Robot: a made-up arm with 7 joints.
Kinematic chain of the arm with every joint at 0, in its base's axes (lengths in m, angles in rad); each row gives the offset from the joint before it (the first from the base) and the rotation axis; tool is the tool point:
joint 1: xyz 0 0 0.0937 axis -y
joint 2: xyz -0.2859 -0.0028 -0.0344 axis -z
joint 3: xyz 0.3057 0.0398 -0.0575 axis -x
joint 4: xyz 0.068 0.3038 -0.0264 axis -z
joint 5: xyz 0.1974 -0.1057 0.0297 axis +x
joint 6: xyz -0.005 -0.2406 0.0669 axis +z
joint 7: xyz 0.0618 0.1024 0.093 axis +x
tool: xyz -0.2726 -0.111 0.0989
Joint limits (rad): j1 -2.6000..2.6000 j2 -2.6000..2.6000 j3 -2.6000..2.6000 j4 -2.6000..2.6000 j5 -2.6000..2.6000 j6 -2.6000..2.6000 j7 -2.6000..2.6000
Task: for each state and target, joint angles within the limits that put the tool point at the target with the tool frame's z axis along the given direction. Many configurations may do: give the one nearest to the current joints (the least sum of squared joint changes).
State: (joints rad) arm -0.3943 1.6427 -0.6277 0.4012 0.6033 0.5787 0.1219
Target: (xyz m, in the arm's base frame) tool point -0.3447 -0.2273 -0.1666 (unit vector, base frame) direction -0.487 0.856 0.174
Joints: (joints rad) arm -0.4278 1.8999 -0.8206 0.4160 1.3462 0.8131 -0.5266
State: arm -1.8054 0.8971 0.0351 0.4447 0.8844 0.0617 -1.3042
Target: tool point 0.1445 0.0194 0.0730 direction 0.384 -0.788 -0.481
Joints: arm -1.8320 0.9635 -0.0916 1.3870 0.6736 -0.2630 -1.6880
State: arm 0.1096 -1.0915 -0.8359 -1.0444 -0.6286 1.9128 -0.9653
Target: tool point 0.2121 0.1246 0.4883 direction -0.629 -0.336 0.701
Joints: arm 0.0828 -0.6276 -0.6655 -0.1796 -0.7270 1.3972 -0.5994
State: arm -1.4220 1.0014 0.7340 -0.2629 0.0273 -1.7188 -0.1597
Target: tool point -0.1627 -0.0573 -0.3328 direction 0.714 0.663 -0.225
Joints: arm -1.6239 0.6566 0.8199 -0.4992 -0.0035 -1.7073 0.2764
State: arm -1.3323 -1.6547 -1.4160 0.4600 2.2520 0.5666 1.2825
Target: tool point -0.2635 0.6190 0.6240 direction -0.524 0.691 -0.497
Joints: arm -1.1549 -1.2023 -1.1723 0.9295 2.0082 1.2125 1.6469
